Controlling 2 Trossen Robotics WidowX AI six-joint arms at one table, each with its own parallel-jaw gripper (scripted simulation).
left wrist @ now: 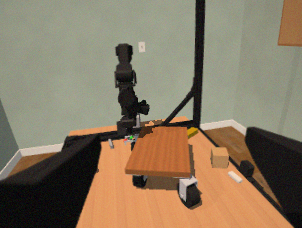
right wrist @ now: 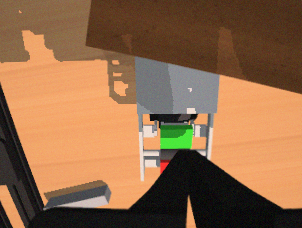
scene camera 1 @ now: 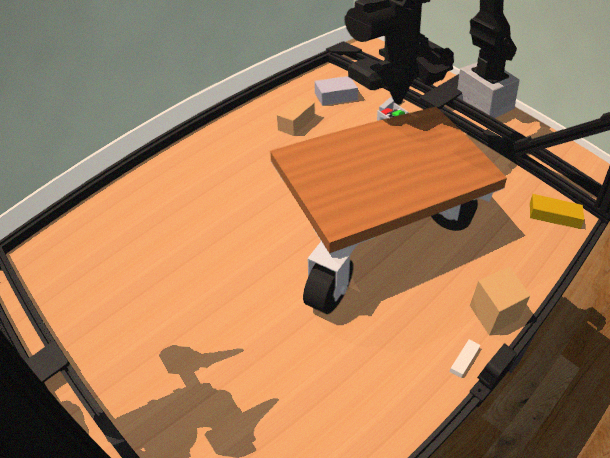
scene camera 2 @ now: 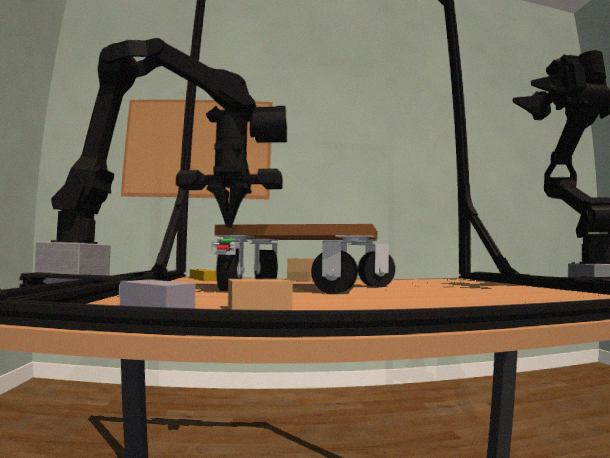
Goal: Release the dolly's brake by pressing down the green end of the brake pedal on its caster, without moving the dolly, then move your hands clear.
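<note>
Left wrist view: the left gripper. Right wrist view: the right gripper. Scene camera 2: the right gripper too. In the pictures as well: a yellow block, a grey block, a tan cube, both grippers.
</note>
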